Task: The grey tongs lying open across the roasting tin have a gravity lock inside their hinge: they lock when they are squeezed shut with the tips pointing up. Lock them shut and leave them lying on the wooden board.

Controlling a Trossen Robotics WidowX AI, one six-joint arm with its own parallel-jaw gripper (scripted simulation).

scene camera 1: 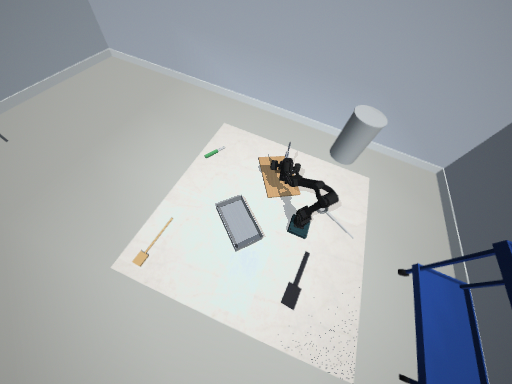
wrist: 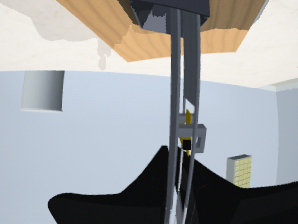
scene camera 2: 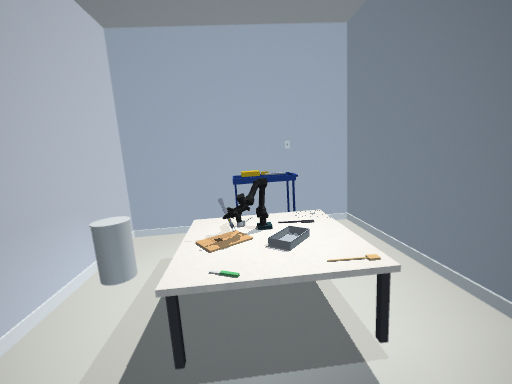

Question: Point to a grey roasting tin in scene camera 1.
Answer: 241, 227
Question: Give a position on a wooden board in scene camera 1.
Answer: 274, 187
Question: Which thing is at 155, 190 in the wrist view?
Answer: The gripper.
